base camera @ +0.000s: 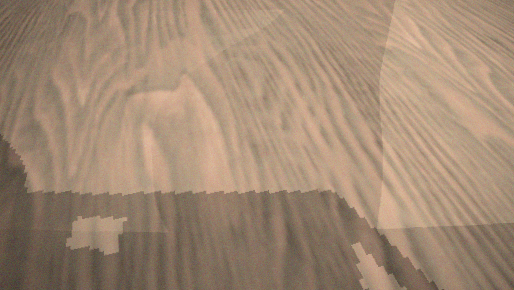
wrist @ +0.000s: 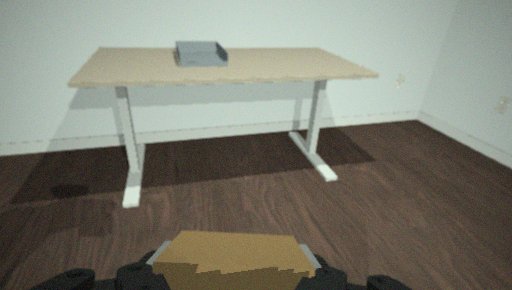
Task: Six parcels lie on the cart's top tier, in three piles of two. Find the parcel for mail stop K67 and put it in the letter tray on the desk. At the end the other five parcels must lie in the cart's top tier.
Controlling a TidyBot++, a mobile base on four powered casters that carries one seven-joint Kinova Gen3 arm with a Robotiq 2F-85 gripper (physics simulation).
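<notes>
My gripper (wrist: 235, 261) is shut on a brown parcel at the bottom of the wrist view, with a fingertip at each side of it. No label shows on the parcel's visible faces, so its mail stop cannot be read. The desk (wrist: 280, 65) stands ahead against the wall in the wrist view, some distance beyond the parcel. The grey letter tray (wrist: 202, 57) rests on the desk top, left of its middle. The cart and the other parcels do not show in either view.
The desk has white legs (wrist: 129, 130) (wrist: 314, 117) with feet reaching forward on the dark wooden floor (wrist: 225, 200). A side wall (wrist: 480, 85) meets the back wall at the right. The base camera view shows wooden floor (base camera: 280, 125) with shadows across its lower part.
</notes>
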